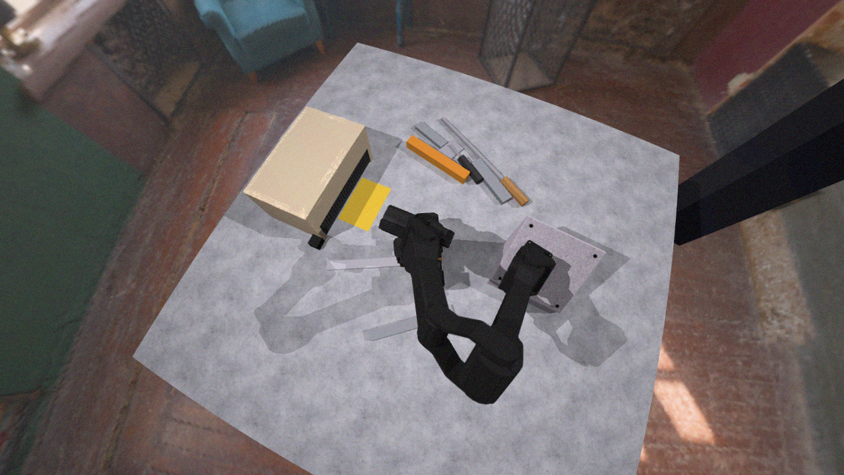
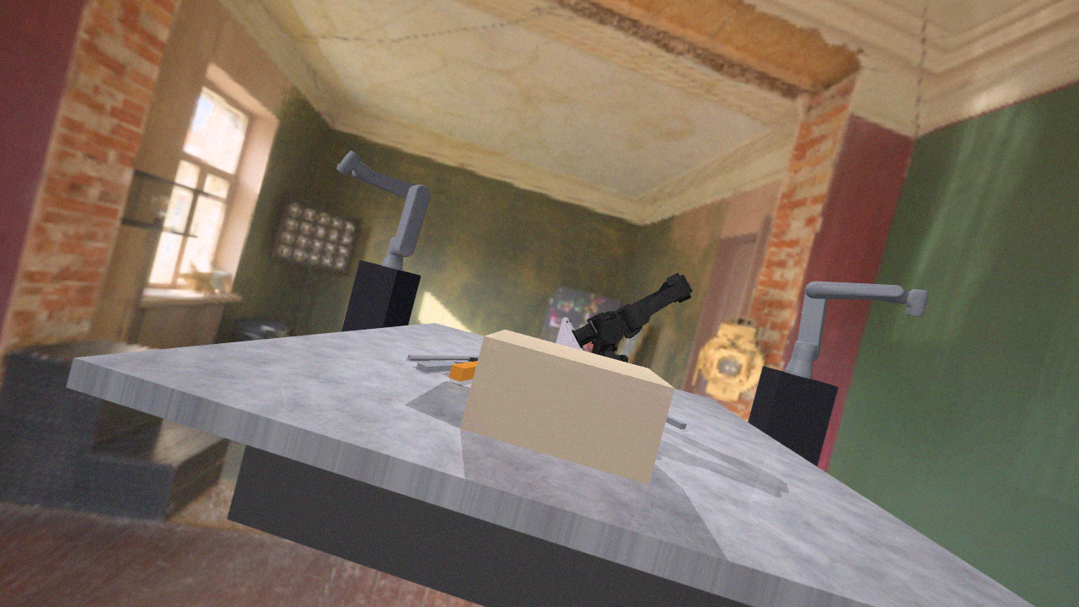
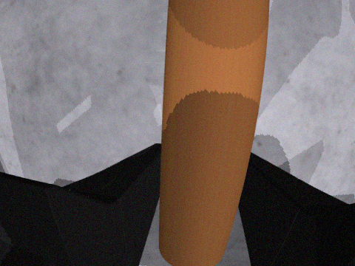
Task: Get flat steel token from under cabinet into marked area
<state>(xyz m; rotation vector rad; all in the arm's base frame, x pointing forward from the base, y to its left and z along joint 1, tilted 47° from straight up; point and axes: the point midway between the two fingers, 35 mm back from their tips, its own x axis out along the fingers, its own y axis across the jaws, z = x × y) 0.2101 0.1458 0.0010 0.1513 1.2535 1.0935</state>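
The grey bar lies 31 cm to the right of my gripper tip and 4 cm behind it. Also, from my gripper tip: flat grey token 38 cm ahead, 7 cm to the right, 1 cm below; orange bar 29 cm to the right, 14 cm ahead, 1 cm above; black-handled tool 33 cm to the right, 7 cm ahead.
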